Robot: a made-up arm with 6 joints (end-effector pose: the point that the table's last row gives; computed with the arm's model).
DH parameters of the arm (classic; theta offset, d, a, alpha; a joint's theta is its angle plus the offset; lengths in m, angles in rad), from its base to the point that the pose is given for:
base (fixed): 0 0.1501 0 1.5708
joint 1: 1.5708 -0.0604 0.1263 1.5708
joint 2: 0 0.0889 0.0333 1.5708
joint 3: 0 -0.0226 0.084 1.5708
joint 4: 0 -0.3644 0.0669 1.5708
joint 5: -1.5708 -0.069 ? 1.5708
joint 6: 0.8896 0 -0.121 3.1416
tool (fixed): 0.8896 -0.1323 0 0
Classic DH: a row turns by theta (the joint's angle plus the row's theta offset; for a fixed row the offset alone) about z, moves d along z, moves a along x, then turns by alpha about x.
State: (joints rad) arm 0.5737 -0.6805 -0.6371 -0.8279 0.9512 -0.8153
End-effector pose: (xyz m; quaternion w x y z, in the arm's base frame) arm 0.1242 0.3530 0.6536 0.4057 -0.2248 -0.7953 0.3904
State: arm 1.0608 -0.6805 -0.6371 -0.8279 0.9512 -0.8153
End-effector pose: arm -0.1259 0.3530 0.6532 0.2020 -0.3123 -0.8697 0.3246
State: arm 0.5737 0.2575 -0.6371 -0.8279 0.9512 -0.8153
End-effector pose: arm 0.0470 0.0487 0.7732 0.3515 0.1486 -0.9127 0.1458
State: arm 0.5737 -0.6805 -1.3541 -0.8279 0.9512 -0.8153
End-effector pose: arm -0.1629 0.4214 0.5687 0.0637 -0.2181 -0.8503 0.4748
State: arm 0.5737 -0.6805 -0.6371 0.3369 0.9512 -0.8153
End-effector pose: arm 0.1910 0.2576 0.6626 0.2997 -0.7235 -0.5547 0.2813
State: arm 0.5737 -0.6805 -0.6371 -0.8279 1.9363 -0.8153
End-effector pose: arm 0.0672 0.3593 0.7862 0.0223 -0.2112 -0.9667 0.1431
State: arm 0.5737 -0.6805 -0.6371 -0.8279 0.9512 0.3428
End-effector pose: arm 0.0497 0.4499 0.7047 0.5532 0.2471 -0.7886 0.1047
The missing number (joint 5, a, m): 0.0443
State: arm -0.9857 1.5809 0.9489 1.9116 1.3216 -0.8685
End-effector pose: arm 0.2528 0.3955 -0.1493 0.6397 0.2245 -0.3525 0.6451
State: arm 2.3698 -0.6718 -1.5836 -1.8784 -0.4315 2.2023
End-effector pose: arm -0.2461 0.4211 -0.2598 0.5239 0.2569 -0.8071 0.0904
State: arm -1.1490 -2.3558 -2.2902 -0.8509 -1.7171 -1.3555
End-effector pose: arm 0.0503 0.2115 0.4101 0.4889 0.2200 -0.5656 -0.6266
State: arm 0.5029 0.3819 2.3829 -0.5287 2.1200 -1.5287
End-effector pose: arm -0.0015 0.1549 -0.1931 0.8220 -0.0124 -0.1043 0.5598
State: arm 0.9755 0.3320 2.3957 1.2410 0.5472 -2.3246
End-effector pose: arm 0.1089 0.1147 -0.1218 0.2856 -0.1120 -0.3714 -0.8763
